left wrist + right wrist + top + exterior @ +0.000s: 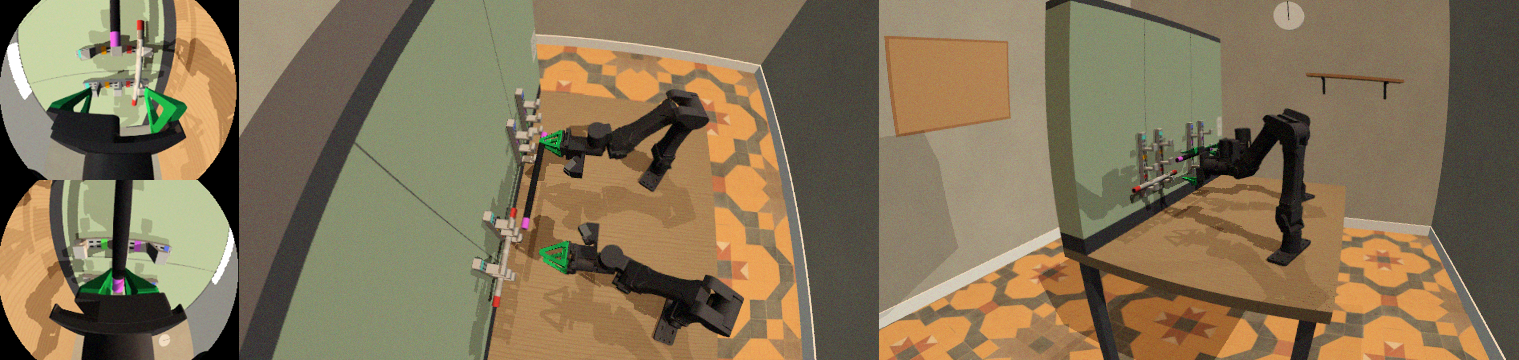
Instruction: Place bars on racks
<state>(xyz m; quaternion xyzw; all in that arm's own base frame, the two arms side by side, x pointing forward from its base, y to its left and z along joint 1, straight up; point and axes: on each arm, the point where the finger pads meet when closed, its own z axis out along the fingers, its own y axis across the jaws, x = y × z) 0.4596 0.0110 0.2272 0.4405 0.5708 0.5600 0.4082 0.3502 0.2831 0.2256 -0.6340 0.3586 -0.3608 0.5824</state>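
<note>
The bar is 130 mm to the left of my right hand and 20 mm ahead of it. Also, from my right hand: green wall panel 200 mm above, 170 mm ahead, 160 mm to the left.
</note>
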